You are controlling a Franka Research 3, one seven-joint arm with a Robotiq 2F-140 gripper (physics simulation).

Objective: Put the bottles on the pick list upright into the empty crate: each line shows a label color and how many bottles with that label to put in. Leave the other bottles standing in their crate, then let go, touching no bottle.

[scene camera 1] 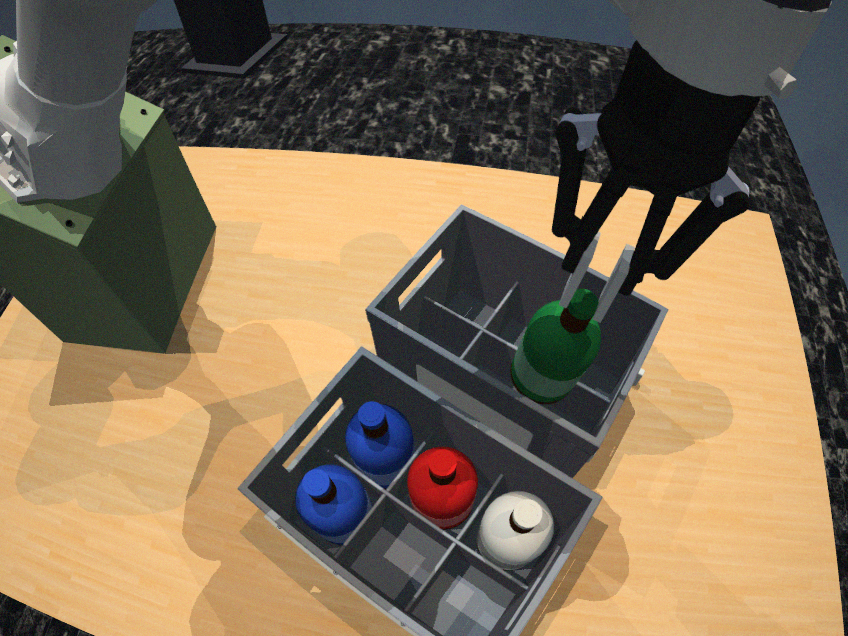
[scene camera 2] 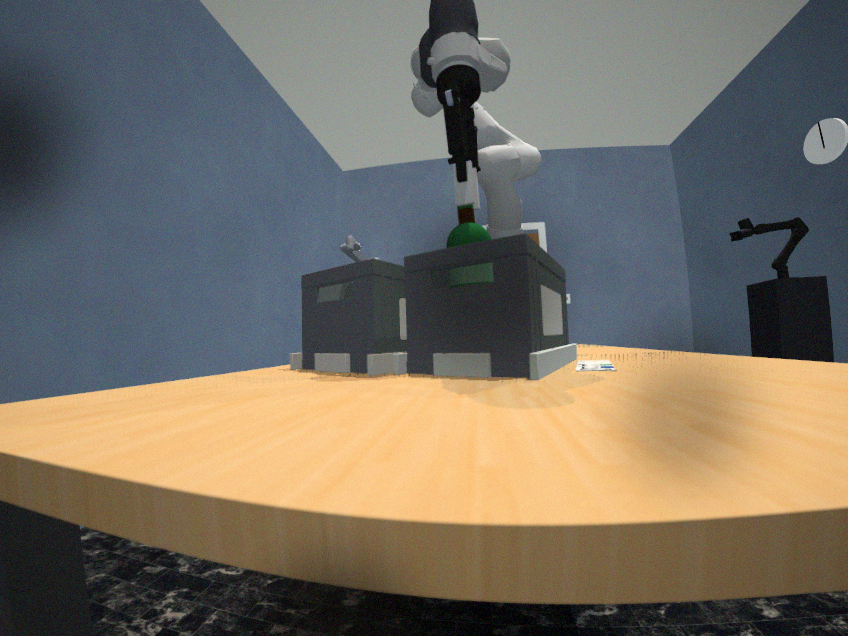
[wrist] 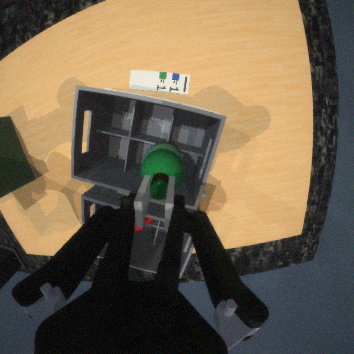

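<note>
My gripper (scene camera 1: 582, 305) (scene camera 2: 467, 205) (wrist: 159, 185) is shut on the neck of a green bottle (scene camera 1: 552, 349) (scene camera 2: 468, 235) (wrist: 162, 162). The bottle hangs roughly upright, partly inside the receiving crate (scene camera 1: 397, 345) (scene camera 2: 472, 321) (wrist: 74, 135), toward its right end. Its shoulder shows above the rim in scene camera 2; its base and exact compartment are unclear. The other crate (scene camera 1: 301, 418) (scene camera 2: 335, 325) holds two blue bottles (scene camera 1: 380, 441) (scene camera 1: 333, 505), a red bottle (scene camera 1: 441, 492) and a white bottle (scene camera 1: 513, 537), all upright. The pick list (wrist: 145, 80) shows green and blue marks, each apparently with a 1.
The two crates stand close together, with dividers inside. The receiving crate's rim and walls surround the held bottle's lower part. The green robot pedestal (scene camera 1: 147, 246) stands at the left in scene camera 1. The wooden table (scene camera 1: 739, 328) (scene camera 2: 342, 438) (wrist: 270, 65) has a curved edge.
</note>
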